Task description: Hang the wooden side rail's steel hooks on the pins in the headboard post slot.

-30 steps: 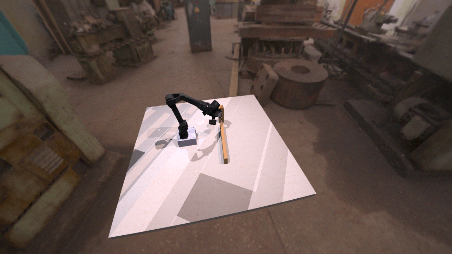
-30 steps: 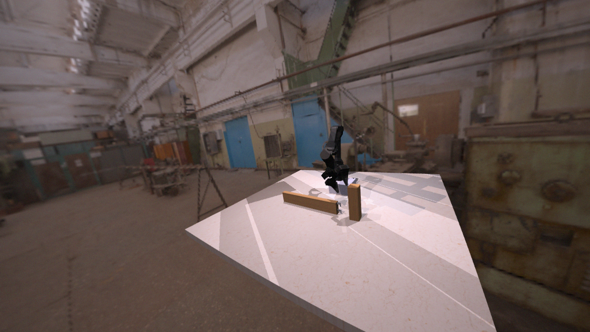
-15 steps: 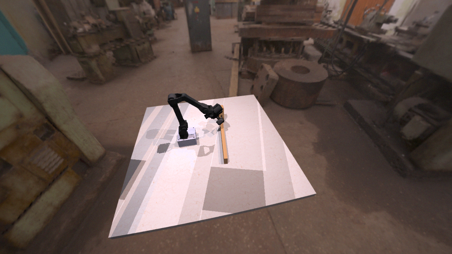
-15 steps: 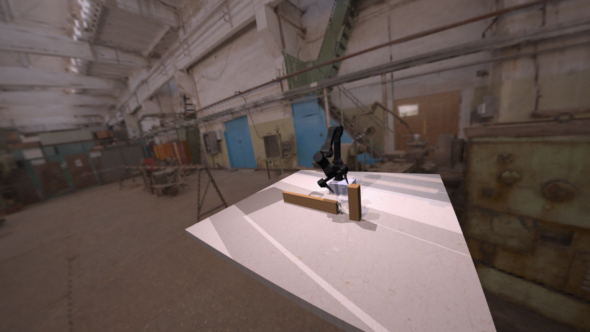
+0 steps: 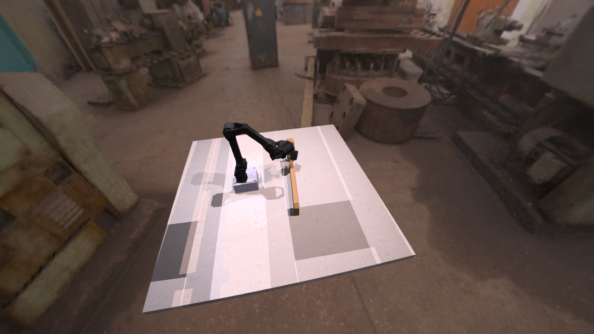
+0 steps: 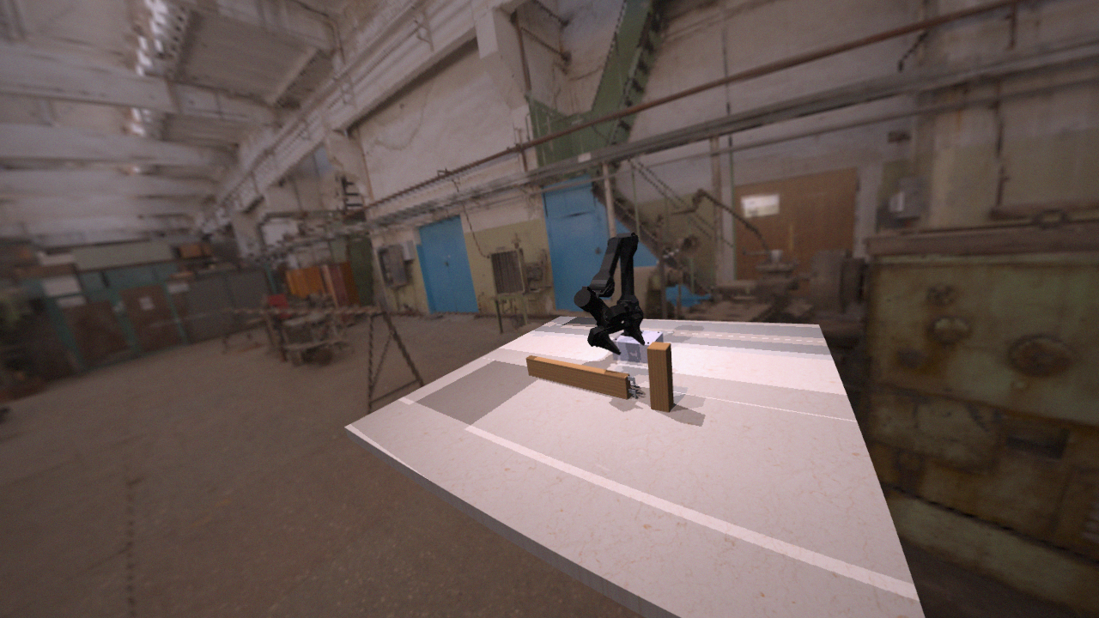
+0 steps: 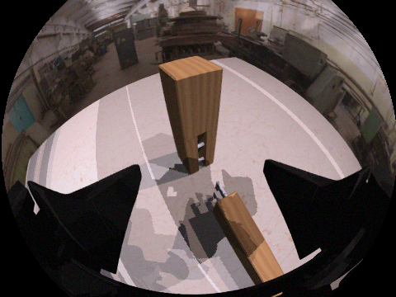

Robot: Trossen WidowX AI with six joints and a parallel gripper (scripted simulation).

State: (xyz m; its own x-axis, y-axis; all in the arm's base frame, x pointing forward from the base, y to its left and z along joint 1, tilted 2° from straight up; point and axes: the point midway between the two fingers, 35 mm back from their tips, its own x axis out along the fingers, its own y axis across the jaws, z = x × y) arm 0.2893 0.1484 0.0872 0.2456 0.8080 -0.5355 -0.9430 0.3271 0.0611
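Now: gripper tip 90 mm to the right of the wooden headboard post, 70 mm above it and 20 mm short of it.
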